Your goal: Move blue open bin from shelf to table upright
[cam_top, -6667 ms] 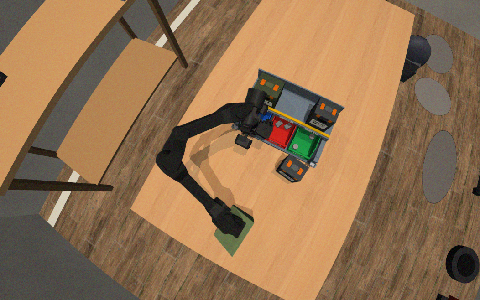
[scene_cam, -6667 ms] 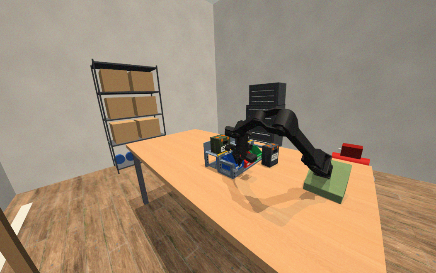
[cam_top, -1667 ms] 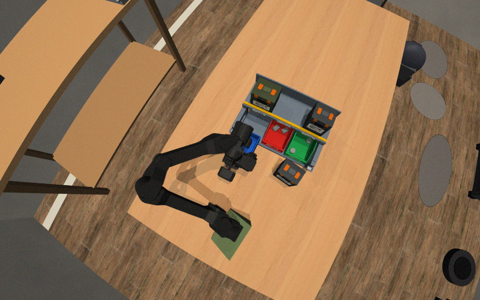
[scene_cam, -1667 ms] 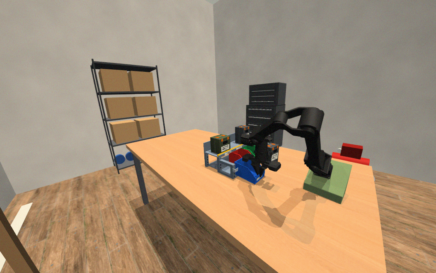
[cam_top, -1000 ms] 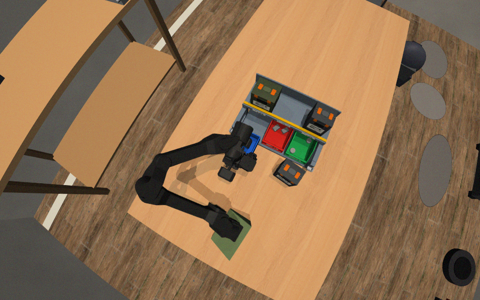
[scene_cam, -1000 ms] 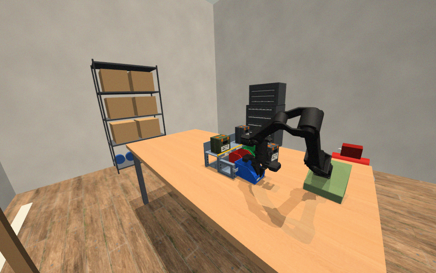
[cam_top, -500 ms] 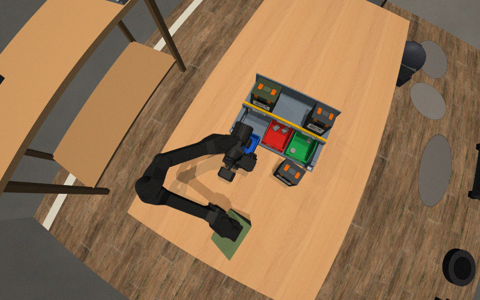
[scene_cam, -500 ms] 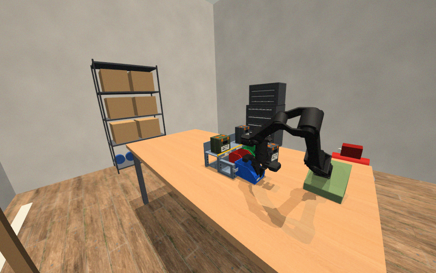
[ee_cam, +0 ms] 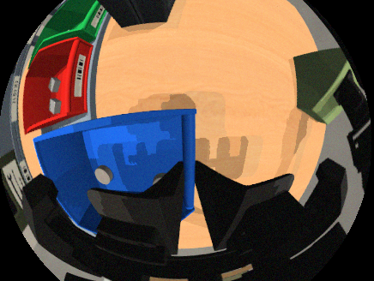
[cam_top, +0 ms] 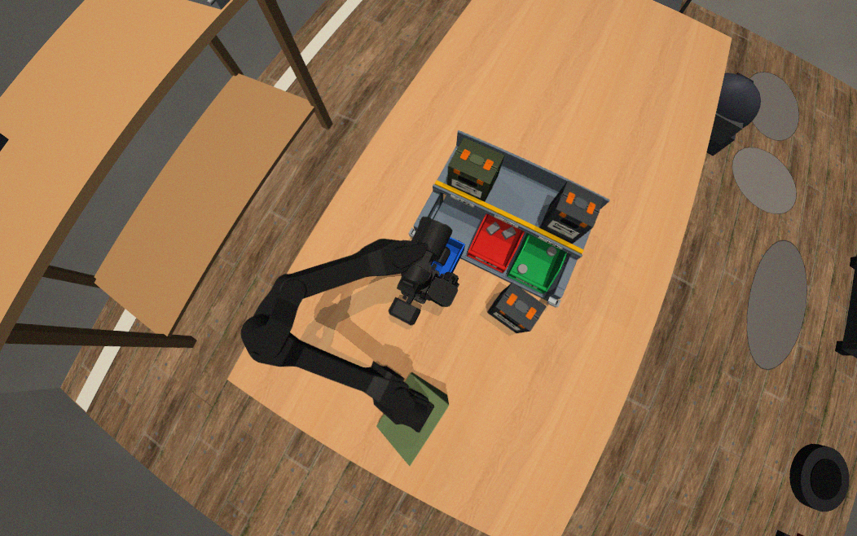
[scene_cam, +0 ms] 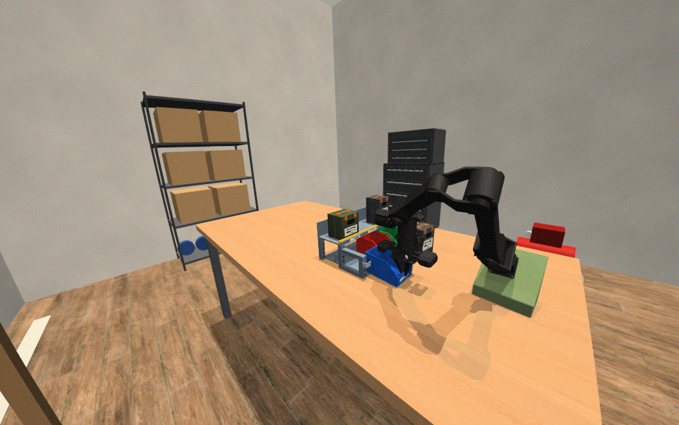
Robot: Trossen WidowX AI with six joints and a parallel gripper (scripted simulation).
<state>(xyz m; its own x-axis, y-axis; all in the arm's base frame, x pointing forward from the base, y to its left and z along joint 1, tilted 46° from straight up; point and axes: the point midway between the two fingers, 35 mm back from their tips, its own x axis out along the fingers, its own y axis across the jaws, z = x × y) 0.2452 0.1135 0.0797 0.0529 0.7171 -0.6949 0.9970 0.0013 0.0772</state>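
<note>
The blue open bin is 60 mm ahead of my hand and 10 mm below it. Round my hand: olive case (270 mm ahead, 90 mm above, 20 mm to the left); then red bin (200 mm ahead, 100 mm to the right, 20 mm below); then green bin (210 mm to the right, 200 mm ahead, 20 mm below).
</note>
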